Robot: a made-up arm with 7 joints.
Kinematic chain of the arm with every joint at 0, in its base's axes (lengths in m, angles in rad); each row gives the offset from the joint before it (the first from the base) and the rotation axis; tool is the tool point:
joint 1: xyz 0 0 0.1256 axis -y
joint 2: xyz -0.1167 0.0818 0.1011 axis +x
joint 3: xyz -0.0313 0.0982 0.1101 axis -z
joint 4: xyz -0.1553 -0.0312 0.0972 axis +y
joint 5: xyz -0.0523 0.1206 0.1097 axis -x
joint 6: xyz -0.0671 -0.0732 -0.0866 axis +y
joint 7: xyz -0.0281 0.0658 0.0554 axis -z
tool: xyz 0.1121 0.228 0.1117
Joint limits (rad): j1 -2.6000..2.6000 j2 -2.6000..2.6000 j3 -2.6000..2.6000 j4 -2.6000..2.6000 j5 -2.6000..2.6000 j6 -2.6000..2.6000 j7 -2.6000..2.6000
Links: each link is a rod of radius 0.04 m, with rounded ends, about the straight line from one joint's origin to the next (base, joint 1, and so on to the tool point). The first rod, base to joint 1, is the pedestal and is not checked.
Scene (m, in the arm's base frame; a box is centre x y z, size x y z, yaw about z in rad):
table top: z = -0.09
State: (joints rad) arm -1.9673 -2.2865 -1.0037 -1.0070 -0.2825 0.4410 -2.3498
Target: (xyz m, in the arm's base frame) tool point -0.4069 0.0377 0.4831
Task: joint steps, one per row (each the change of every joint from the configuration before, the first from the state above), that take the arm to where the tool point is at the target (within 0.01 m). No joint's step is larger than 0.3 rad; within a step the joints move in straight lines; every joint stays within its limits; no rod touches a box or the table.
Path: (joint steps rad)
1: 0.2625 0.0286 0.1449 -0.0644 -0.0463 -0.0256 -0.0213
2: 0.2625 0.0287 0.1449 -0.0643 -0.0464 -0.0256 -0.0214
3: 0.2625 0.0286 0.1449 -0.0644 -0.0463 -0.0257 -0.0213
4: 0.2625 0.0286 0.1449 -0.0643 -0.0463 -0.0256 -0.0214
5: 0.2625 0.0286 0.1449 -0.0644 -0.0464 -0.0256 -0.0213
6: 0.2624 0.0287 0.1449 -0.0643 -0.0463 -0.0256 -0.0213

